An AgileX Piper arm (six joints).
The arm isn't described. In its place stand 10 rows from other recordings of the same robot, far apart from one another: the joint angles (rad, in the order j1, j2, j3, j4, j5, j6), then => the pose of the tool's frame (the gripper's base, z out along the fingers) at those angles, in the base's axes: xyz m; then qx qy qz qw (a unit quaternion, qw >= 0).
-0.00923 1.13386 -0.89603 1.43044 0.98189 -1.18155 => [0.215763 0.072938 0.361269 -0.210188 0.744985 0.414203 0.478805]
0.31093 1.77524 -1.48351 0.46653 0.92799 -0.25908 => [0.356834 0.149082 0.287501 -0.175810 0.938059 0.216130 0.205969]
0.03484 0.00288 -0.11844 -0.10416 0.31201 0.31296 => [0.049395 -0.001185 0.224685 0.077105 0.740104 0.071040 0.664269]
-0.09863 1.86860 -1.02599 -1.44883 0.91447 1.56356 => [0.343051 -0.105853 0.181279 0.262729 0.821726 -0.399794 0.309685]
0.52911 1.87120 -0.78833 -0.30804 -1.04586 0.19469 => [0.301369 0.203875 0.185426 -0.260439 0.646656 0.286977 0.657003]
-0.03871 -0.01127 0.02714 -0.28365 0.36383 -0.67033 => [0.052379 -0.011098 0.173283 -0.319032 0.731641 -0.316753 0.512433]
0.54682 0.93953 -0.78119 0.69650 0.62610 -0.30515 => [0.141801 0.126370 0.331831 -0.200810 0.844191 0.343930 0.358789]
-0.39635 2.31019 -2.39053 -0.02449 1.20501 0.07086 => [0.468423 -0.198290 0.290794 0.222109 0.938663 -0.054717 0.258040]
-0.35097 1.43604 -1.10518 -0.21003 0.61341 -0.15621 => [0.286244 -0.116433 0.301198 0.031647 0.933179 -0.170876 0.314606]
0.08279 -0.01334 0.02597 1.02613 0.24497 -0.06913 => [0.052666 0.023312 0.193625 0.236055 0.686144 0.401706 0.558674]
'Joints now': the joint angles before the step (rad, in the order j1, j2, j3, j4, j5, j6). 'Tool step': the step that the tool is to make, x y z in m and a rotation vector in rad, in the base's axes. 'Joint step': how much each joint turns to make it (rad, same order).
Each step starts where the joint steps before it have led.
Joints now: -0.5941 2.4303 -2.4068 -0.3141 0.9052 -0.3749
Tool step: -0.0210 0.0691 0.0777 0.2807 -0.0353 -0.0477
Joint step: 0.0688 -0.1913 0.0029 0.1914 0.3322 0.0967
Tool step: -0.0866 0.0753 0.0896 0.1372 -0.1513 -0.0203
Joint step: 0.0256 -0.4666 0.3988 0.1395 0.0082 0.1038
